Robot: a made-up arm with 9 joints.
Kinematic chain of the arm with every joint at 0, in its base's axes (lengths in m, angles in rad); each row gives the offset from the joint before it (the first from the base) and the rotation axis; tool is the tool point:
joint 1: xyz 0 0 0.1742 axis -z
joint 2: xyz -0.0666 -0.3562 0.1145 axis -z
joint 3: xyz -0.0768 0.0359 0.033 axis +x
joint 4: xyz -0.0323 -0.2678 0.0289 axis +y
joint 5: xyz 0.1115 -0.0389 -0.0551 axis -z
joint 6: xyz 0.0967 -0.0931 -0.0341 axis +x
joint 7: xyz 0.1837 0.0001 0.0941 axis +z
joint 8: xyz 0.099 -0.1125 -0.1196 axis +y
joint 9: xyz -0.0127 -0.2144 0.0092 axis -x
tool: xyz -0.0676 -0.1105 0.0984
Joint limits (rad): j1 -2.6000..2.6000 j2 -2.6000..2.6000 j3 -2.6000..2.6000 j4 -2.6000..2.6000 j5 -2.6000..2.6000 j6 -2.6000..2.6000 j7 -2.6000..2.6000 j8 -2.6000..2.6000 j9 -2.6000..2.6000
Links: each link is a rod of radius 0.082 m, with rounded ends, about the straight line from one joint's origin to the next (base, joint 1, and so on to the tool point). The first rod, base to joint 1, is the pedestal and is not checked.
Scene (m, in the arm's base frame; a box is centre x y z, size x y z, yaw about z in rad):
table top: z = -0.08
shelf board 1: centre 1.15 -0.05 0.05 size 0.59 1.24 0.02 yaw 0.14
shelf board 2: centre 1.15 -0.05 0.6 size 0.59 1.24 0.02 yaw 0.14
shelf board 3: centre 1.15 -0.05 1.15 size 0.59 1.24 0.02 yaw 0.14
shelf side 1: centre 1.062 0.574 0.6 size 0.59 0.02 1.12 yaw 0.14
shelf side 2: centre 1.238 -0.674 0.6 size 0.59 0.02 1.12 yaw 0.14
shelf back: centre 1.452 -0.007 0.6 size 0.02 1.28 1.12 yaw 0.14
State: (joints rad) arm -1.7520 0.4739 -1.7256 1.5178 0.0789 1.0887 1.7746 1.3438 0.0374
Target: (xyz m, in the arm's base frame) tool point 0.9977 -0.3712 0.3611
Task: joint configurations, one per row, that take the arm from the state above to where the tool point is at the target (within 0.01 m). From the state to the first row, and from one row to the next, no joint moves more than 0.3 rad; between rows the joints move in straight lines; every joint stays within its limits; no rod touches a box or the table.
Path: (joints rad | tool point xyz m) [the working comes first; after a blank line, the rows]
Joints at the target: -1.6193 0.5711 -1.4083 1.6229 -0.2025 0.9544 1.8020 1.3958 0.0302
Straight joint move there: touches shelf board 2.

1: -1.6380 0.5073 -1.9741 1.6001 0.0521 1.0204 2.0430 1.3870 0.1688 | 0.8238 -0.1046 0.8511
2: -1.5240 0.5407 -2.2225 1.6825 0.0253 0.9521 2.3114 1.4302 0.3002 | 0.6493 -0.1159 0.8244
3: -1.4977 0.6876 -1.9682 1.7326 -0.1718 0.8454 2.3016 1.4648 0.2772 | 0.7103 -0.3130 0.6061
4: -1.4714 0.8344 -1.7139 1.7827 -0.3690 0.7386 2.2917 1.4993 0.2542 | 0.6392 -0.4217 0.3611
5: -1.5453 0.7028 -1.5611 1.7028 -0.2857 0.8465 2.0468 1.4476 0.1422 | 0.8200 -0.4249 0.3618
6: -1.6193 0.5711 -1.4083 1.6229 -0.2025 0.9544 1.8020 1.3958 0.0302 | 0.9977 -0.3711 0.3611

